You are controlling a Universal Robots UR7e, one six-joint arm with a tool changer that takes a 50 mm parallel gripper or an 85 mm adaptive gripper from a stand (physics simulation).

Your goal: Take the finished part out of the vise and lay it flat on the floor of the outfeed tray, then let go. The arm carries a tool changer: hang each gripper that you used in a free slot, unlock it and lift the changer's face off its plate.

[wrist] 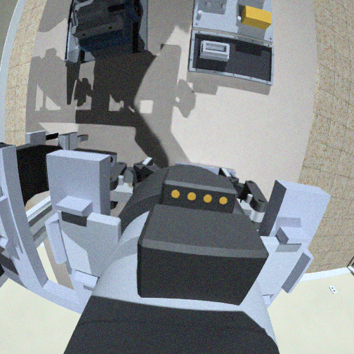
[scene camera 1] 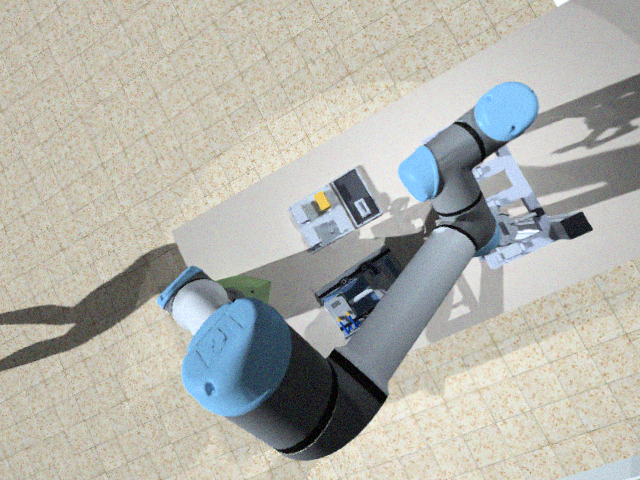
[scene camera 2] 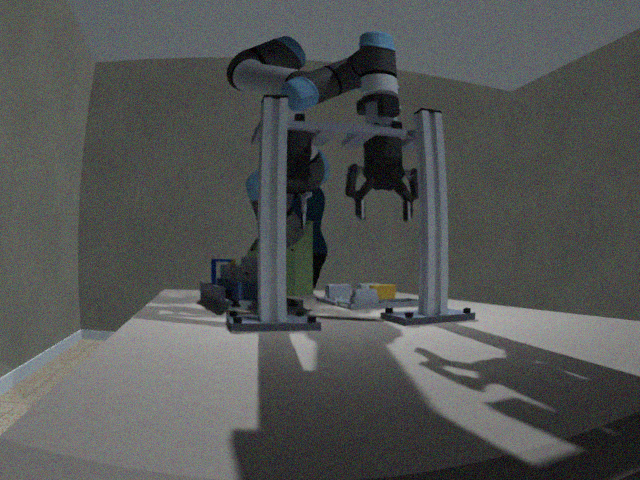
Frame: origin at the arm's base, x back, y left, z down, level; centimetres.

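Seen in the pictures: hand, its tool point: (scene camera 2: 381, 126).
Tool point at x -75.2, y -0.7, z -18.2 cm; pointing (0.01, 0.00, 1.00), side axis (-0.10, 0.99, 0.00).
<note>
Offsets run from my tool point to a thing's top centre.
The adaptive gripper (scene camera 2: 383, 217) hangs in the right slot of the stand in scene camera 2, its two fingers apart with empty space between them. The arm's changer (scene camera 2: 379, 109) is right on top of it; whether it is locked cannot be seen. The vise {dx +36.6, dy -19.1, dz +27.0 cm} (scene camera 1: 361, 294) (wrist: 100, 22) stands on the table away from the gripper, in deep shadow; I cannot make out the finished part in it. The outfeed tray (scene camera 1: 347, 187) (wrist: 255, 66) has a dark floor. A light grey rectangular ring-shaped part {dx +21.8, dy +5.5, dz +32.8 cm} (scene camera 1: 362, 207) (wrist: 215, 50) lies flat in it.
The stand (scene camera 2: 433, 217) (scene camera 1: 524, 178) surrounds the gripper with posts and forks. A second gripper (scene camera 2: 298, 160) hangs in the neighbouring slot. A yellow block {dx +32.0, dy +15.2, dz +32.5 cm} (scene camera 1: 322, 200) (scene camera 2: 383, 291) (wrist: 256, 17) sits on the grey fixture beside the tray. A green box (scene camera 1: 253, 289) (scene camera 2: 302, 263) stands near the arm's base.
</note>
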